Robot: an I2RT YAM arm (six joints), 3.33 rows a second.
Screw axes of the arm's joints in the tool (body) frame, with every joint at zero. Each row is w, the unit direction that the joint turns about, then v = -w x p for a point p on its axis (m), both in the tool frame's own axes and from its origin. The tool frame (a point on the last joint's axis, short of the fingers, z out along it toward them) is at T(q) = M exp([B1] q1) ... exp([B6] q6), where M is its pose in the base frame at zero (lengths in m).
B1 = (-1, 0, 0, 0, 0.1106, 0)
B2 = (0, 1, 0, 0.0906, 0, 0.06)
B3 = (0, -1, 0, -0.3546, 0, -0.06)
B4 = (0, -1, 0, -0.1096, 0, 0)
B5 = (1, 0, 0, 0, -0.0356, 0)
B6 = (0, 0, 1, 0, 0, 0)
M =
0 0 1 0.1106
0 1 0 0
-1 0 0 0.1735
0 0 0 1
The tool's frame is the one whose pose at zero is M.
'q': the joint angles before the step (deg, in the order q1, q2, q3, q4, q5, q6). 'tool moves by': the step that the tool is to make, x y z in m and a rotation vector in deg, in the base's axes. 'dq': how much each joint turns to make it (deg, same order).
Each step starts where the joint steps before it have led.
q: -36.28, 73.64, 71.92, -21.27, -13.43, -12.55
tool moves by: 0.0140, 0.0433, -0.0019, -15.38, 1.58, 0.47
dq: 10.60, -3.53, -5.02, 7.04, 14.31, -9.70
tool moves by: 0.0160, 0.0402, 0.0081, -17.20, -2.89, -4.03
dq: 10.97, -0.98, -3.45, 13.30, 17.80, -11.86
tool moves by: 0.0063, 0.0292, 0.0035, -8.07, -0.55, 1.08
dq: 6.80, -0.25, -1.55, 6.39, 6.26, -7.95
